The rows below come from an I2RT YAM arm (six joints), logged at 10 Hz.
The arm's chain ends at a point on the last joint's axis. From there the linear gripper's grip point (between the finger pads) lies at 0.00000 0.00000 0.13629 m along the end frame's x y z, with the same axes.
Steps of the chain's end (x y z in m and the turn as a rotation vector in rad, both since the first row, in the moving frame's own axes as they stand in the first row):
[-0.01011, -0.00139, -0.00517, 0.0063, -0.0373, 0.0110]
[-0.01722, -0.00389, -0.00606, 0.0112, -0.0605, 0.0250]
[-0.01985, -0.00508, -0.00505, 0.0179, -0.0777, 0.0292]
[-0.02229, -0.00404, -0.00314, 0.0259, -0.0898, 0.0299]
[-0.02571, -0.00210, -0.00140, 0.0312, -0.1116, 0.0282]
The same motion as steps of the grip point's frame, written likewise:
[-0.01519, -0.00228, -0.00527, 0.0063, -0.0373, 0.0110]
[-0.02544, -0.00552, -0.00632, 0.0112, -0.0605, 0.0250]
[-0.03039, -0.00767, -0.00548, 0.0179, -0.0777, 0.0292]
[-0.03446, -0.00775, -0.00373, 0.0259, -0.0898, 0.0299]
[-0.04082, -0.00656, -0.00231, 0.0312, -0.1116, 0.0282]

